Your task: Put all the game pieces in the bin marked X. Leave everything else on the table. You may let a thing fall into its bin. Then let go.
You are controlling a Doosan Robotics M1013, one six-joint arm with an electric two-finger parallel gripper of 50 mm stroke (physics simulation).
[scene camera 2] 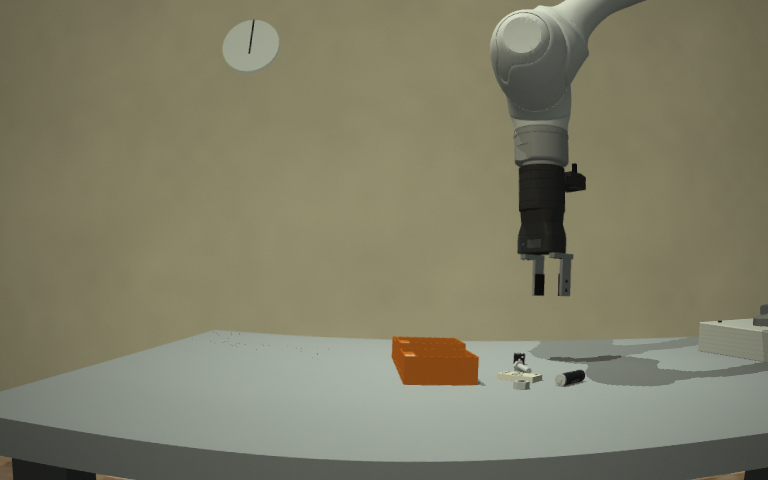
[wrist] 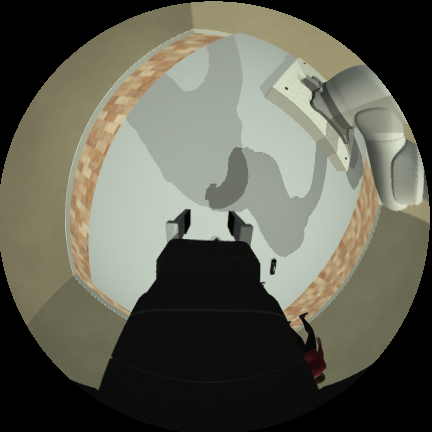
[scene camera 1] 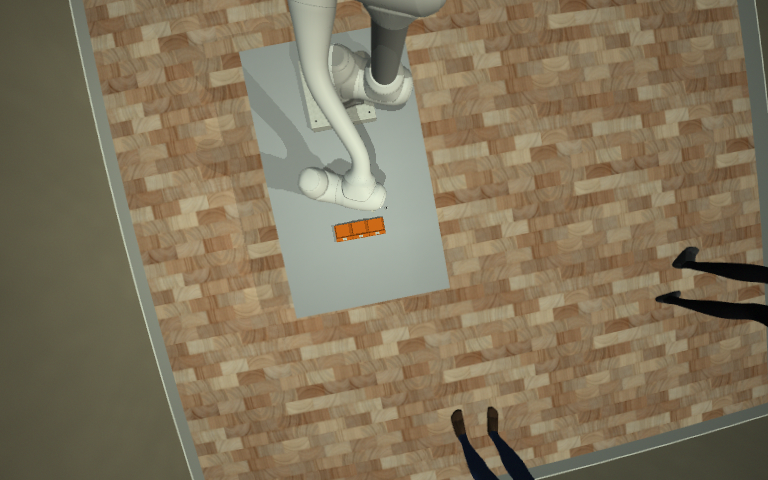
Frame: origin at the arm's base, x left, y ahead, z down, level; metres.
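Seen in the pictures: gripper, fingertip midpoint: [scene camera 2: 550, 295] [wrist: 208, 217]; arm's base, origin of the base link: [wrist: 330, 107] [scene camera 1: 340, 91].
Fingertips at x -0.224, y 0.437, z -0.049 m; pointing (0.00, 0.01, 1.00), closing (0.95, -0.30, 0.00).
Offsets run from my fingertips to a thing's top centre. Level surfaces: height alone.
The black die @(dx +0.043, dy +0.074, dz +0.085 m) [scene camera 2: 518, 357] with white marks and the cream domino @(dx +0.175, dy +0.140, dz +0.094 m) [scene camera 2: 534, 378] are on the table to the right of the bins in scene camera 2. Three joined orange bins @(dx +0.066, dy +0.222, dz +0.062 m) [scene camera 1: 359, 227] [scene camera 2: 441, 370] stand on the table; their labels are too small to read, so which one is X cannot be told. My gripper [scene camera 2: 551, 293] [wrist: 208, 217] is open and empty, pointing down high above the table. It is above and slightly to the right of the small things in scene camera 2. In scene camera 1 the arm hides it and the pieces; the wrist view does not clearly show them.
A silver bolt @(dx +0.119, dy +0.106, dz +0.088 m) [scene camera 2: 523, 368] lies by the die and domino, with a hex nut @(dx +0.233, dy +0.166, dz +0.093 m) [scene camera 2: 521, 385] in front. A black cylinder @(dx +0.226, dy +0.097, dz +0.087 m) [scene camera 2: 570, 378] [wrist: 273, 266] with a light end lies to their right. The robot's base plate [scene camera 1: 318, 123] [scene camera 2: 730, 339] is on the table @(dz +0.102 m) [scene camera 1: 373, 283].
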